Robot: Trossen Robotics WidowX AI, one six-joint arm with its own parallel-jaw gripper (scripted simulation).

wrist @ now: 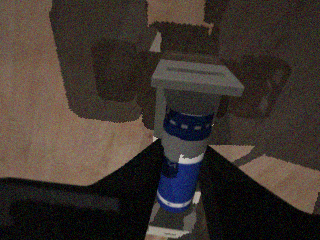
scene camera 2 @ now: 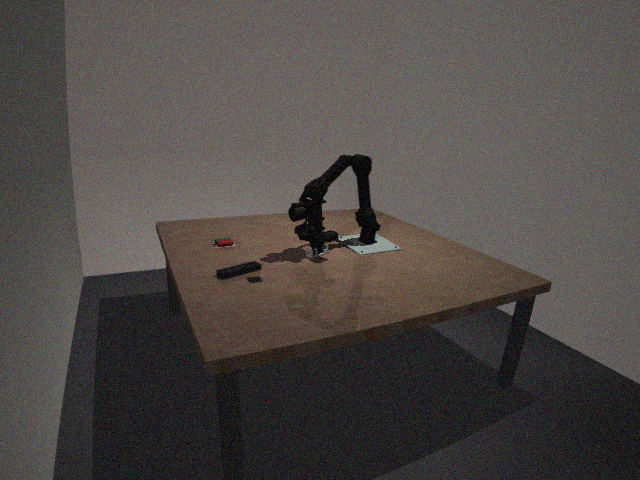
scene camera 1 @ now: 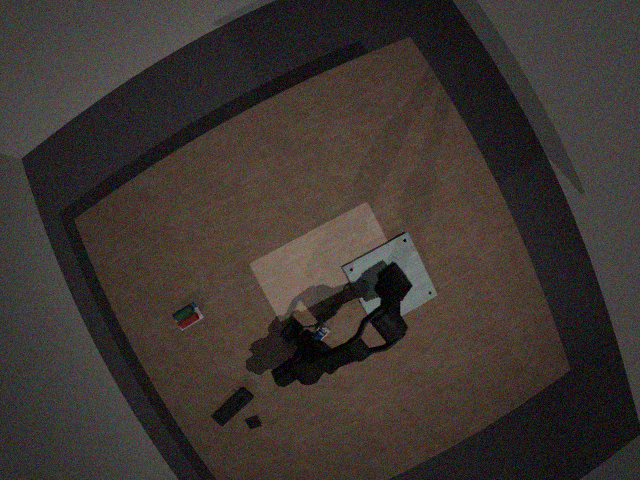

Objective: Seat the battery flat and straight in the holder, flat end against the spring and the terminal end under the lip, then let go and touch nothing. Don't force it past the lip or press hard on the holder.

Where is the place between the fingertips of my gripper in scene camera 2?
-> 316, 252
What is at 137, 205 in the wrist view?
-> My gripper.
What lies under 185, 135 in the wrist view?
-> A battery.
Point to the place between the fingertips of my gripper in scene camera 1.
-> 315, 338
